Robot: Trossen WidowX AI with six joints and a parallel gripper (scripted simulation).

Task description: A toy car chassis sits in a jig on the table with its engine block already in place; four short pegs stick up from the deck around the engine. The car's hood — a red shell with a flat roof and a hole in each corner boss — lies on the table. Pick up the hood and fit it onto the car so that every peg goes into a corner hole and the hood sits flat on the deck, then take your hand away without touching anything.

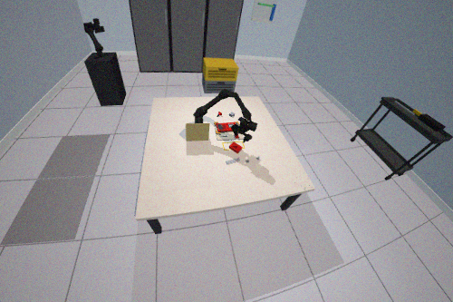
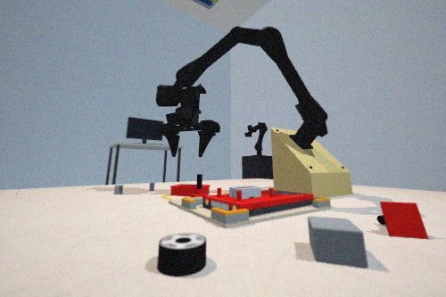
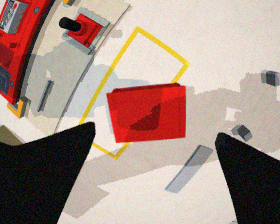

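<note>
Now: the red hood 20 mm behind my gripper tip, 10 mm to the right of it and 90 mm below it. From my gripper tip the other things lie so: jig: 20 mm behind, 230 mm to the left, 90 mm below; grey engine block: 10 mm ahead, 260 mm to the left, 80 mm below; black wheel: 200 mm ahead, 370 mm to the left, 100 mm below.
</note>
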